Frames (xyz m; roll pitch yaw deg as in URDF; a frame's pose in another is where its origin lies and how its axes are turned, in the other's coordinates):
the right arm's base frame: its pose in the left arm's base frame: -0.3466 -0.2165 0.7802 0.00 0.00 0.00
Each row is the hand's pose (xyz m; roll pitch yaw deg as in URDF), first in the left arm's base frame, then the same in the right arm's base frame.
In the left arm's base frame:
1: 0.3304 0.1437 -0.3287 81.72 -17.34 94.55
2: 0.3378 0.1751 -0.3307 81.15 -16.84 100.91
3: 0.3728 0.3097 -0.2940 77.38 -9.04 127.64
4: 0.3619 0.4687 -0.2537 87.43 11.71 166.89
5: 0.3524 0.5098 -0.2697 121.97 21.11 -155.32
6: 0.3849 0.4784 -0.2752 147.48 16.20 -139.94
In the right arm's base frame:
1: 0.6770 0.3602 -1.1089 81.72 -17.34 94.55
2: 0.6844 0.3916 -1.1109 81.15 -16.84 100.91
3: 0.7194 0.5262 -1.0742 77.38 -9.04 127.64
4: 0.7085 0.6852 -1.0339 87.43 11.71 166.89
5: 0.6990 0.7263 -1.0499 121.97 21.11 -155.32
6: 0.7315 0.6949 -1.0554 147.48 16.20 -139.94

